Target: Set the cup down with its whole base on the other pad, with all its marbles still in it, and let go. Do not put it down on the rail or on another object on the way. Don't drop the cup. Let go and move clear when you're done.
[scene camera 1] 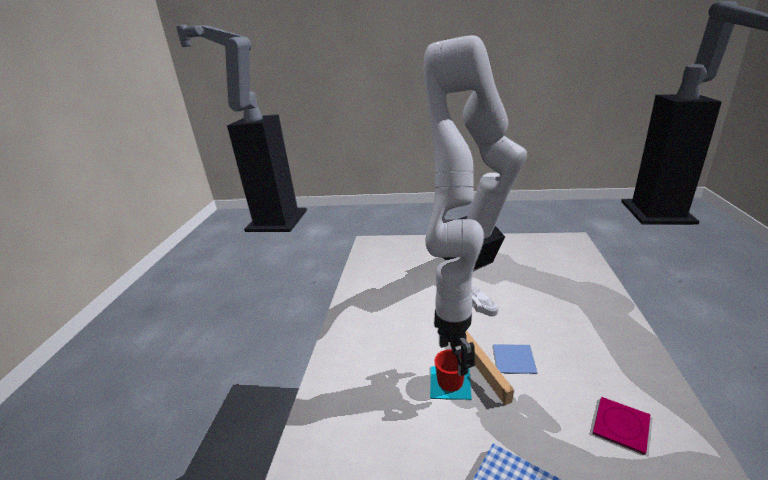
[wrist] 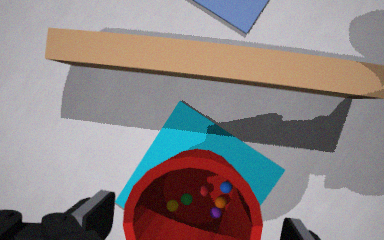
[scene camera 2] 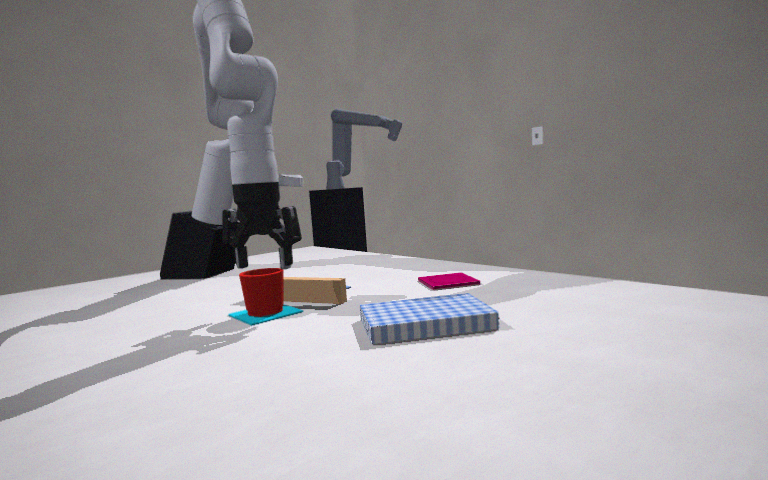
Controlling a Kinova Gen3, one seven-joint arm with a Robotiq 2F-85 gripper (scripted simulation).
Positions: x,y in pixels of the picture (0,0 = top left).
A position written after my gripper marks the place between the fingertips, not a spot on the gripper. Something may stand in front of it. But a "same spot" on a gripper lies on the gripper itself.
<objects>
my gripper: scene camera 1; wrist; scene camera 2 264,268
magenta flat box: scene camera 1 623,425; scene camera 2 454,280; not seen in the wrist view (out of frame)
same spot on my gripper: (wrist: 98,210) = (scene camera 1: 446,339)
same spot on wooden rail: (scene camera 1: 489,371) = (wrist: 272,83)
</objects>
